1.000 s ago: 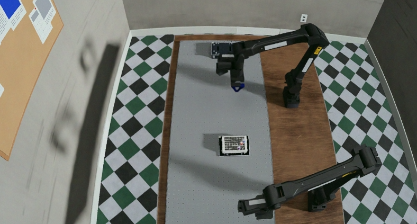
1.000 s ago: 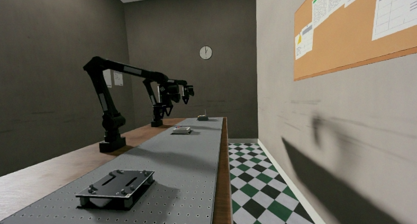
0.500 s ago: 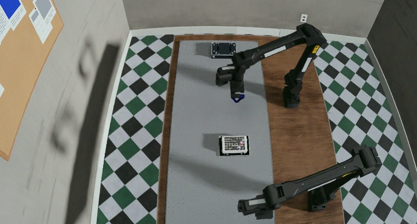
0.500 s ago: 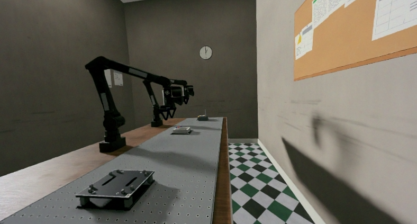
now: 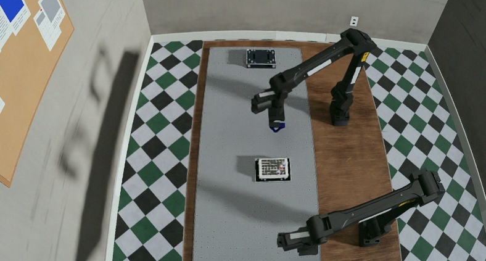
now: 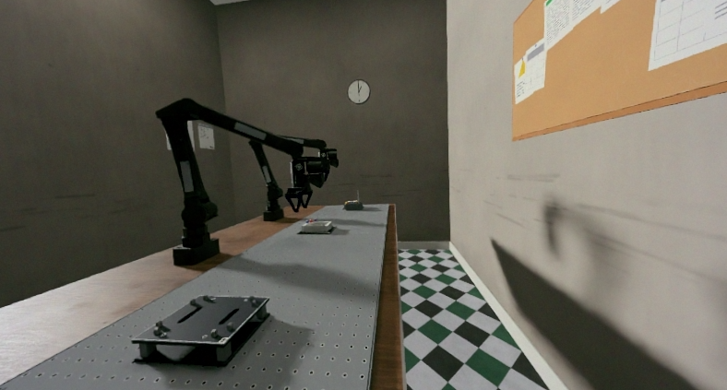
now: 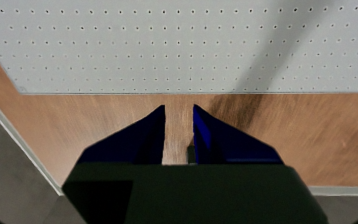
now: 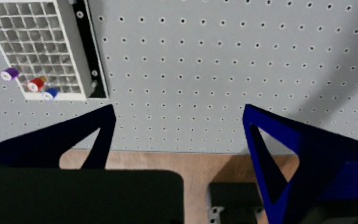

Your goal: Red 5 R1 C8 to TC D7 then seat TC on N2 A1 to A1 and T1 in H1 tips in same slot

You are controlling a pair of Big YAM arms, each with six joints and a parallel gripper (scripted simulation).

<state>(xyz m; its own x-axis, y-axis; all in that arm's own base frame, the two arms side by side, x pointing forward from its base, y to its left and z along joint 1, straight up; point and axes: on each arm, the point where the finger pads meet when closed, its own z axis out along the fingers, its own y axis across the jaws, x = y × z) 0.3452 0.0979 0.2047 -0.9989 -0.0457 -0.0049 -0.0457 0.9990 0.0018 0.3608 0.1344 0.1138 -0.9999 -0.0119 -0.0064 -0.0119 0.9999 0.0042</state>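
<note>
My right hand is 170 mm to the right of the white well rack, 120 mm above it and 20 mm short of it. Round my right hand: black raised nest 520 mm to the right, 110 mm below, 10 mm behind.
</note>
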